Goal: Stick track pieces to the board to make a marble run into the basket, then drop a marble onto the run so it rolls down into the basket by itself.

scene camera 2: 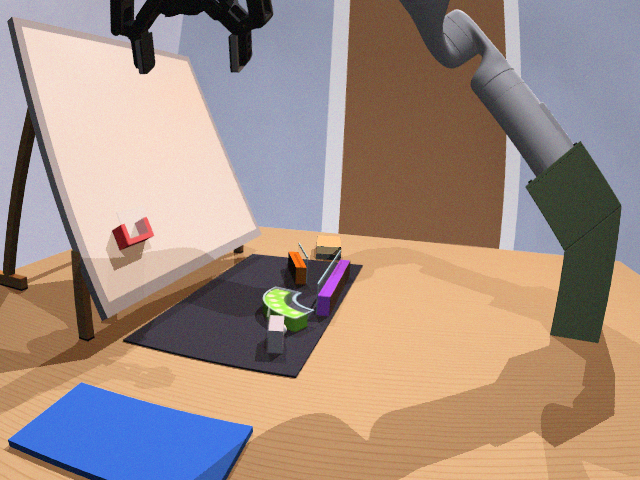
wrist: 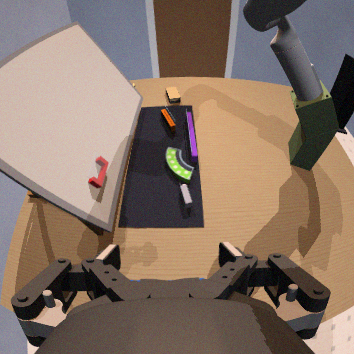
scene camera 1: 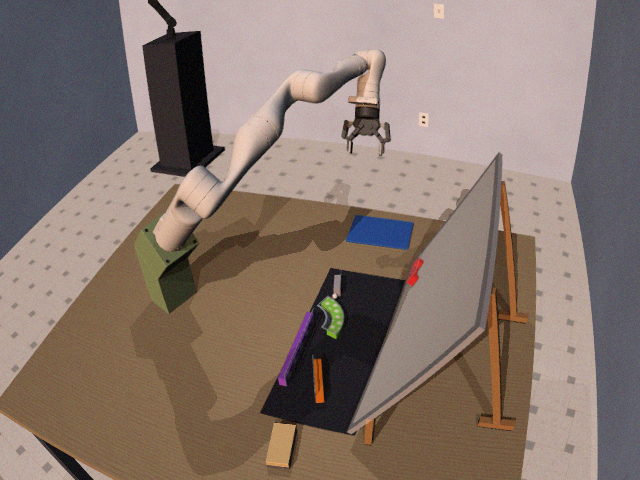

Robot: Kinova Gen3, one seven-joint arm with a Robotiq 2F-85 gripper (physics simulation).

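Where they show: gripper, between the fingertips: (scene camera 2: 190, 69) (wrist: 168, 255) (scene camera 1: 365, 154); arm's base, origin of its link: (scene camera 2: 556, 163) (wrist: 308, 93) (scene camera 1: 170, 236).
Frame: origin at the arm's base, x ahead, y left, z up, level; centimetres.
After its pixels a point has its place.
Observation:
My gripper (scene camera 1: 366, 152) @(x 39.9, y 47.5, z 6.2 cm) (scene camera 2: 190, 68) @(x 39.9, y 47.5, z 6.2 cm) (wrist: 168, 255) @(x 39.9, y 47.5, z 6.2 cm) is open and empty, high above the table's far end, beyond the mat. The tilted board (scene camera 1: 449, 258) @(x 73.0, y 11.9, z 2.6 cm) (scene camera 2: 144, 129) @(x 72.4, y 7.8, z 1.1 cm) (wrist: 60, 110) @(x 71.7, y 15.9, z 0.6 cm) bears the red basket (scene camera 1: 413, 279) @(x 62.7, y 20.2, z -13.8 cm) (scene camera 2: 122, 237) @(x 61.6, y 28.2, z -14.3 cm) (wrist: 103, 172) @(x 60.8, y 24.3, z -14.7 cm) low near its edge. On the black mat (scene camera 1: 361, 310) @(x 48.8, y 17.5, z -27.3 cm) (scene camera 2: 217, 310) @(x 52.1, y 14.8, z -27.2 cm) (wrist: 150, 200) @(x 49.5, y 25.0, z -27.2 cm) lie a long purple track (scene camera 1: 296, 347) @(x 39.3, y -6.1, z -22.2 cm) (scene camera 2: 334, 289) @(x 36.3, y 4.0, z -24.3 cm) (wrist: 192, 136) @(x 37.4, y -0.3, z -24.1 cm), a shorter orange track (scene camera 1: 318, 380) @(x 48.4, y -13.3, z -24.1 cm) (scene camera 2: 297, 268) @(x 45.9, y -6.2, z -24.3 cm) (wrist: 168, 120) @(x 47.2, y -9.6, z -24.1 cm) and a green spotted curve (scene camera 1: 334, 316) @(x 43.2, y 10.7, z -25.1 cm) (scene camera 2: 283, 303) @(x 42.0, y 12.4, z -25.1 cm) (wrist: 176, 164) @(x 42.4, y 12.4, z -25.1 cm). The white marble (scene camera 1: 334, 296) @(x 39.8, y 19.3, z -26.0 cm) is beside a small grey block (scene camera 1: 337, 284) @(x 39.6, y 22.5, z -24.0 cm) (scene camera 2: 275, 335) @(x 38.1, y 26.6, z -24.7 cm) (wrist: 186, 196) @(x 38.7, y 24.7, z -24.1 cm).
A flat blue pad (scene camera 1: 379, 232) @(x 42.6, y 54.2, z -26.7 cm) (scene camera 2: 129, 434) @(x 42.8, y 55.0, z -26.7 cm) lies past the mat's far end. A tan block (scene camera 1: 281, 444) @(x 48.1, y -35.5, z -24.5 cm) (scene camera 2: 328, 241) @(x 47.7, y -34.6, z -24.5 cm) (wrist: 173, 94) @(x 46.9, y -32.2, z -24.5 cm) is off the mat's near end. Wooden legs (scene camera 1: 494, 361) @(x 90.0, y -14.6, z -0.7 cm) prop the board. The arm stands on a green base (scene camera 1: 168, 279) @(x -4.1, y -1.6, z -15.9 cm) across the table.

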